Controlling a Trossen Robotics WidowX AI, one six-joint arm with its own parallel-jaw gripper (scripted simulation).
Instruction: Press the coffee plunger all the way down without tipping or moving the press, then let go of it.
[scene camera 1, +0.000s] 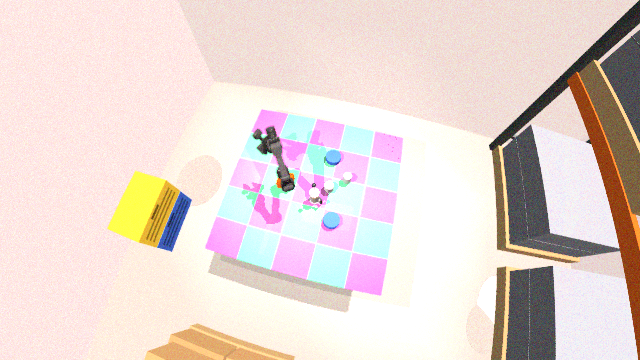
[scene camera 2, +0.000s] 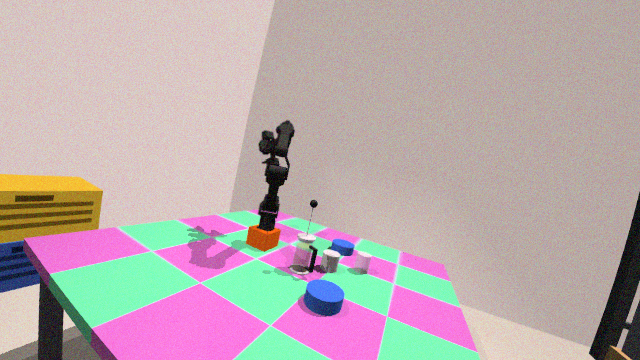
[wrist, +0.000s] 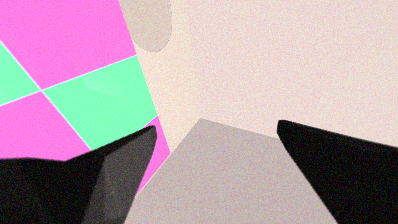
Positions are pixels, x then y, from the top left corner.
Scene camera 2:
coffee press: 304, 245
blue disc: 322, 297
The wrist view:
my gripper: 216, 128
